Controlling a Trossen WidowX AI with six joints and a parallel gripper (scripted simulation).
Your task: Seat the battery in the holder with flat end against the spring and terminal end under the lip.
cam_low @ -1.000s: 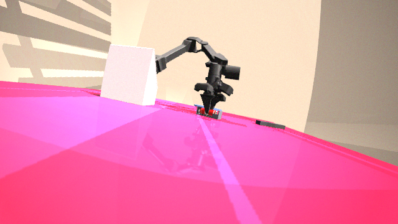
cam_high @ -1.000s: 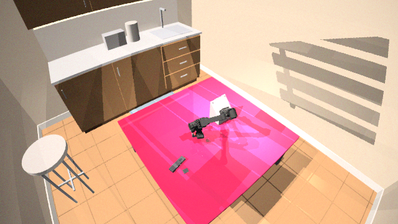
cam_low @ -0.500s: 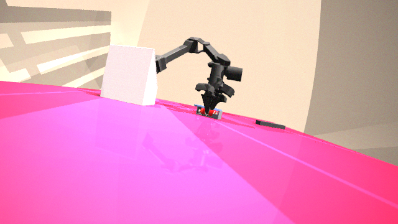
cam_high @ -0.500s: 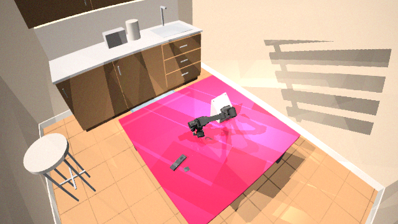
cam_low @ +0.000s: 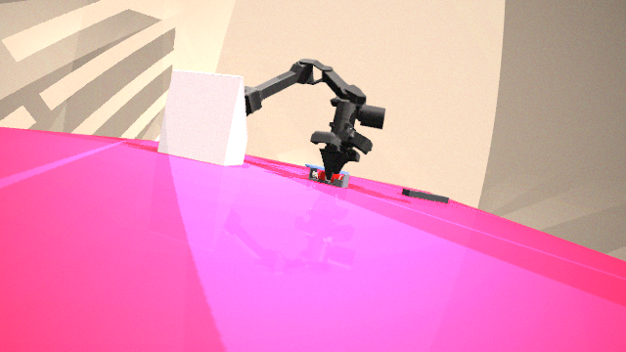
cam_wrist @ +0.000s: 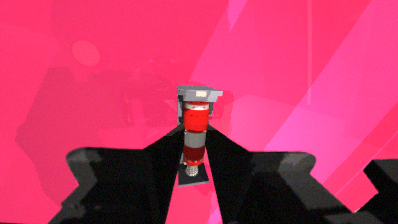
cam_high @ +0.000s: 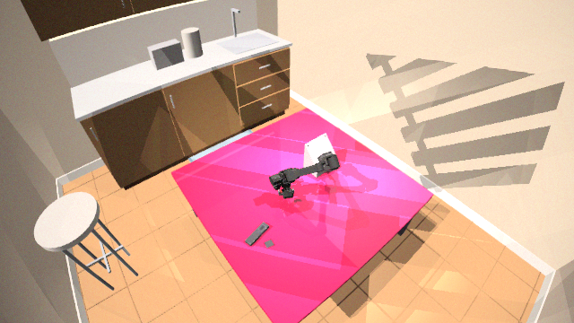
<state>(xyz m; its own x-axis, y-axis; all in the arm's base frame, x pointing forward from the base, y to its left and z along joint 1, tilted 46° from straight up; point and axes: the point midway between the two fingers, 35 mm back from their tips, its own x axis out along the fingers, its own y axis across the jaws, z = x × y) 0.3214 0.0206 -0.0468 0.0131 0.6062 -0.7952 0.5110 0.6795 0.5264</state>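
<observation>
My gripper tip is now 1 cm below the battery.
</observation>
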